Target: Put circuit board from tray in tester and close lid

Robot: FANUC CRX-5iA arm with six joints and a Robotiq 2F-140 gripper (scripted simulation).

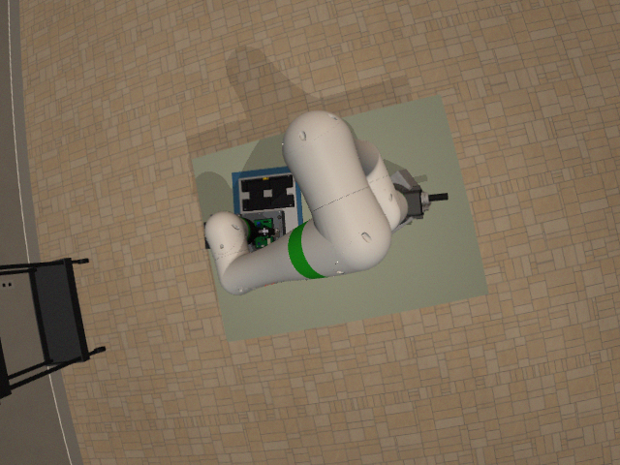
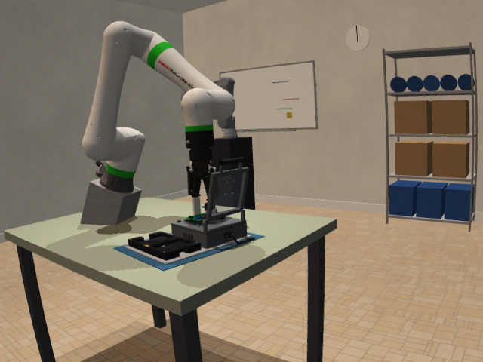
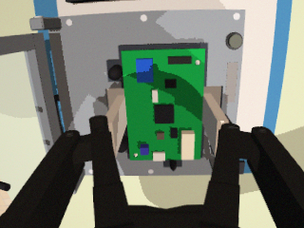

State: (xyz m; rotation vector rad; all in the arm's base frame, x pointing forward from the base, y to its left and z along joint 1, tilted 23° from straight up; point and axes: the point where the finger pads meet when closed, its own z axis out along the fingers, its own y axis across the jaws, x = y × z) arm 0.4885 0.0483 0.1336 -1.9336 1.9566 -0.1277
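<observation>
The green circuit board lies 2 cm below my hand. The rest, counted from my hand: lid 12 cm ahead, 8 cm above.
</observation>
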